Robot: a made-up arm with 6 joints. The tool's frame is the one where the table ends. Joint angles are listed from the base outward.
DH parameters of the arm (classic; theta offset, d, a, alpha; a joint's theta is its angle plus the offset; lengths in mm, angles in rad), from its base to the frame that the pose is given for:
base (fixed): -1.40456 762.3 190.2 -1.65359
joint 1: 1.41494 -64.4 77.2 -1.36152
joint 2: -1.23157 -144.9 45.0 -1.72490
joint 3: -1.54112 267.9 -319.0 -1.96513
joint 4: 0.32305 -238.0 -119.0 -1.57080
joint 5: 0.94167 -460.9 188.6 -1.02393
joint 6: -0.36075 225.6 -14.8 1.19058
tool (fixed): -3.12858 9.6 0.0 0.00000
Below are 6 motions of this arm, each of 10 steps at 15 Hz.
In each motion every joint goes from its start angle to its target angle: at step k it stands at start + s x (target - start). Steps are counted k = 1, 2, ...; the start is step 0. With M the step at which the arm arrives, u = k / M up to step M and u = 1 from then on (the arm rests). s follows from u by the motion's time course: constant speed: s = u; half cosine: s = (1 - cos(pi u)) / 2; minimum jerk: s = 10 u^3 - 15 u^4 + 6 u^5.
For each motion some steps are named. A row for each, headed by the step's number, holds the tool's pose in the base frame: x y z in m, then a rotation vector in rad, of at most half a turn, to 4 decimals.
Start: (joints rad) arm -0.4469 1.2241 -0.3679 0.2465 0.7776 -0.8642
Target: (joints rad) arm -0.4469 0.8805 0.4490 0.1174 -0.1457 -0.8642
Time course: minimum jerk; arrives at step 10
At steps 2, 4, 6, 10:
2: -0.8266 -0.8381 1.0764 -0.1019 2.2485 -0.6335
4: -0.8414 -0.7618 1.1178 -0.2403 2.0458 -1.1208
6: -0.8813 -0.6185 1.0822 -0.2829 1.5902 -1.7521
10: -0.9054 -0.5042 0.9599 -0.1718 1.0694 -2.2038

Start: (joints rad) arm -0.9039 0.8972 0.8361 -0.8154 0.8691 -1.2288
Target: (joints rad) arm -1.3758 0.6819 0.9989 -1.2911 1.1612 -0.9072
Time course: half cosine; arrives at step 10
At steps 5, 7, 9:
5: -0.8009 0.0720 1.2522 1.5398 -0.4340 2.3491
7: -0.7893 0.1410 1.1385 1.4923 -0.3033 2.2323
9: -0.7787 0.1683 1.0601 1.4388 -0.2446 2.1698

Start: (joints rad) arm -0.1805 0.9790 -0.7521 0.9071 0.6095 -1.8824
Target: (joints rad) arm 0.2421 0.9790 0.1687 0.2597 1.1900 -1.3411
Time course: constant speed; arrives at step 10
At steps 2, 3, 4, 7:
2: -0.8469 -0.7204 0.6945 -0.3421 -3.0266 -0.3090
3: -0.8556 -0.7321 0.6690 0.3157 3.0727 0.2472
4: -0.8616 -0.7461 0.6480 0.2649 2.9638 0.1804
7: -0.8656 -0.7966 0.6157 0.0827 2.6637 0.0409

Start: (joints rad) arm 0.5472 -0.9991 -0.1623 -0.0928 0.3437 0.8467
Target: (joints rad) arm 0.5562 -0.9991 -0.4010 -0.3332 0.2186 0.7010
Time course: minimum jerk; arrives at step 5
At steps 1, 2, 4, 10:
1: 0.0955 -0.6722 -0.2347 0.1506 -1.2654 -0.2340
2: 0.1103 -0.7064 -0.2214 0.1181 -1.2268 -0.2284
4: 0.1552 -0.7817 -0.1815 0.0401 -1.1535 -0.2241
10: 0.1600 -0.7881 -0.1772 0.0330 -1.1481 -0.2244

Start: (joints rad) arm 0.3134 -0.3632 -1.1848 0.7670 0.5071 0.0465
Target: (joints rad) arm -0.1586 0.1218 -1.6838 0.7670 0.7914 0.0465
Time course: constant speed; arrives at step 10
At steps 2, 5, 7, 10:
2: -0.0678 -0.6911 -0.1127 0.8339 0.7511 1.1971
5: -0.1101 -0.7760 -0.0579 0.8379 0.9479 1.3021
7: -0.1462 -0.8244 -0.0159 0.8672 1.0759 1.3523
10: -0.2125 -0.8843 0.0560 0.9522 1.2543 1.3955

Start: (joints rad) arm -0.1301 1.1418 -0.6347 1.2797 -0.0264 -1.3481
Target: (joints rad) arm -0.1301 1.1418 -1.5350 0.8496 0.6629 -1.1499
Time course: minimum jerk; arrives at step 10
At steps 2, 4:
2: -0.6479 -0.5616 1.0674 -0.9258 -2.3362 0.1392
4: -0.7063 -0.6534 0.9774 -0.8734 -2.4957 -0.1794

